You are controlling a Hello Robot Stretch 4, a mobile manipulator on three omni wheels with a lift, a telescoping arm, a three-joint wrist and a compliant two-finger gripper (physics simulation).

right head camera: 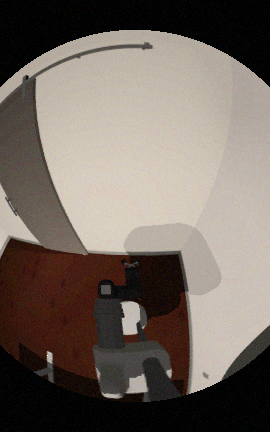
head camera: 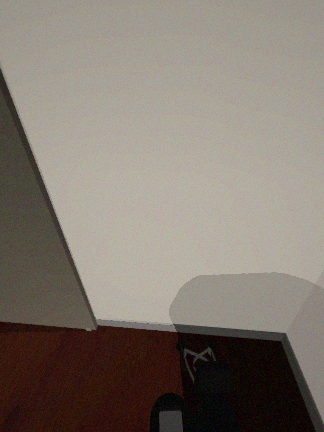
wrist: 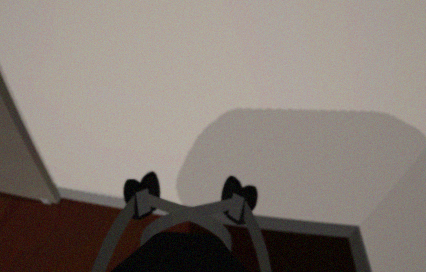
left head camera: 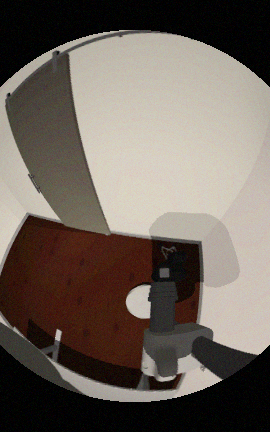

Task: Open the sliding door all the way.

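Where they show: gripper, fingertip midpoint: [right head camera: 130, 259] [head camera: 194, 342] [wrist: 191, 189] [left head camera: 165, 243]; robot's base, link origin: [right head camera: 127, 316] [left head camera: 143, 300].
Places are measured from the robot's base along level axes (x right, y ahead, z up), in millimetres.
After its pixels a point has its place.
The grey-brown sliding door [head camera: 30, 240] @(z 870, x -715, y 934 mm) [left head camera: 60, 145] @(z 1347, x -732, y 937 mm) [right head camera: 30, 165] @(z 1382, x -701, y 933 mm) [wrist: 15, 170] @(z 192, x -669, y 930 mm) hangs upright at the left, in front of the pale wall. Its bar handle [left head camera: 34, 183] @(z 999, x -1368, y 961 mm) [right head camera: 11, 206] @(z 998, x -1367, y 963 mm) is on the door's far left side; it does not show in the head or wrist view. The door hangs from a curved-looking dark rail [left head camera: 120, 34] [right head camera: 115, 47], which runs on to the right past the door. My gripper [head camera: 196, 346] @(z 844, x 90, y 406 mm) [left head camera: 169, 248] [right head camera: 130, 263] @(z 844, x 90, y 406 mm) [wrist: 191, 189] @(z 844, x 90, y 406 mm) is open, with its fingers apart. It is low, to the right of the door's near edge, and touches neither door nor handle.
The pale wall [head camera: 175, 175] @(z 1223, x 66, y 896 mm) with a grey baseboard [head camera: 225, 332] @(z 26, x 437, y 837 mm) is in front. A side wall [right head camera: 240, 200] @(z 1233, x 808, y 461 mm) meets it in a corner at the right. A large shadow lies on the wall and floor near the corner. The reddish wood floor [head camera: 100, 370] @(z -27, x -446, y 653 mm) extends to the left.
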